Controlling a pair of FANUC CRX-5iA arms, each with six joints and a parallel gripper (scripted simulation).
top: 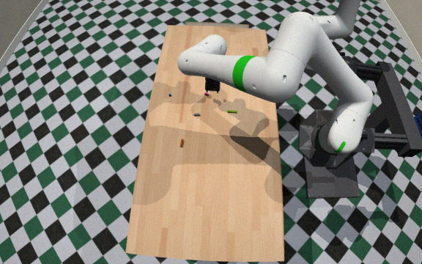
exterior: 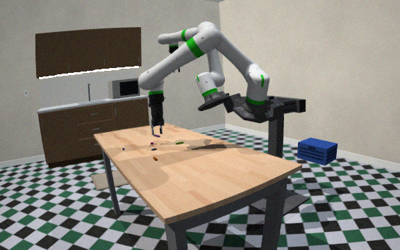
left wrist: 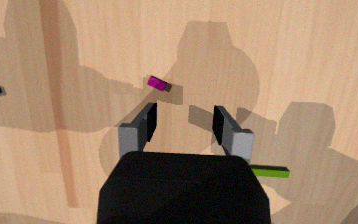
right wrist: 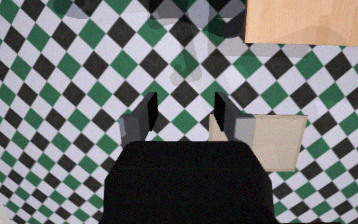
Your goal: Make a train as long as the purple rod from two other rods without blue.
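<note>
My left gripper is now 70 mm above the magenta rod, 30 mm short of it and 20 mm to the left of it. The rest, counted from my left hand: lime rod: 120 mm behind, 80 mm to the left, 70 mm below; purple rod: 200 mm to the right, 70 mm below, 60 mm behind; grey rod: 120 mm to the left, 70 mm below, 70 mm ahead.
</note>
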